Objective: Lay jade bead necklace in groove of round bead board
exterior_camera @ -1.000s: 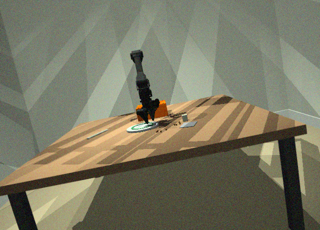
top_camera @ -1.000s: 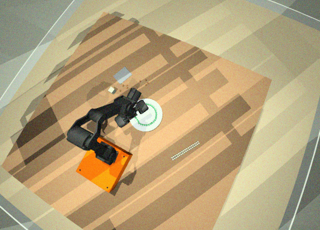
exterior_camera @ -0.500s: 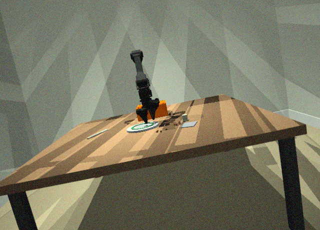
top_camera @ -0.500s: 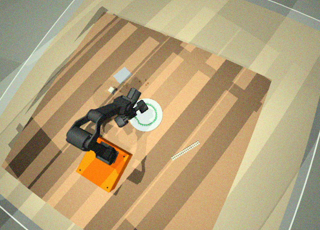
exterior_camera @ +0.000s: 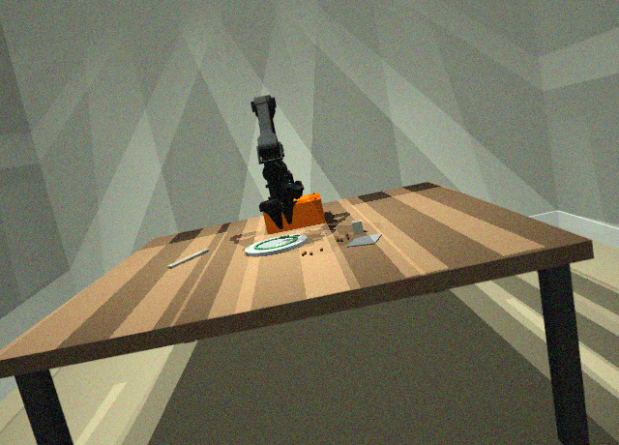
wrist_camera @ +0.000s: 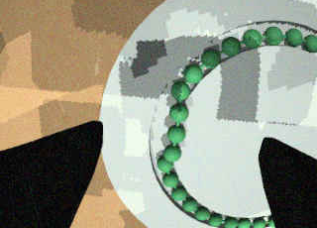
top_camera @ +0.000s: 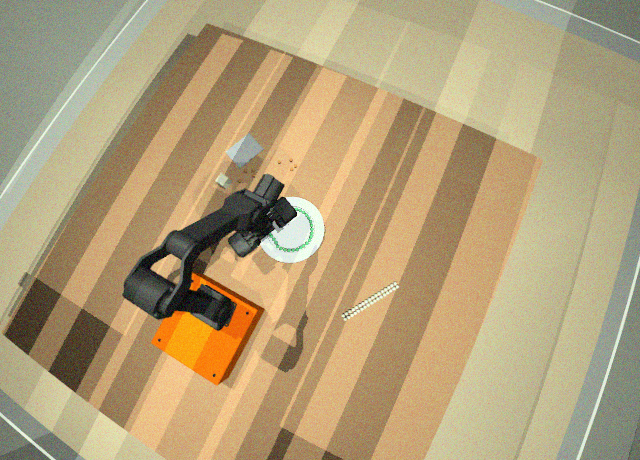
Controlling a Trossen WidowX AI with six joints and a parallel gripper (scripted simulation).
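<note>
Now: the round bead board 4 cm ahead of my gripper tip, 4 cm to the right of it and 4 cm below it. Round my gripper tip: grey flat plate 23 cm ahead, 20 cm to the left, 5 cm below; small white cube 10 cm ahead, 21 cm to the left, 3 cm below.
</note>
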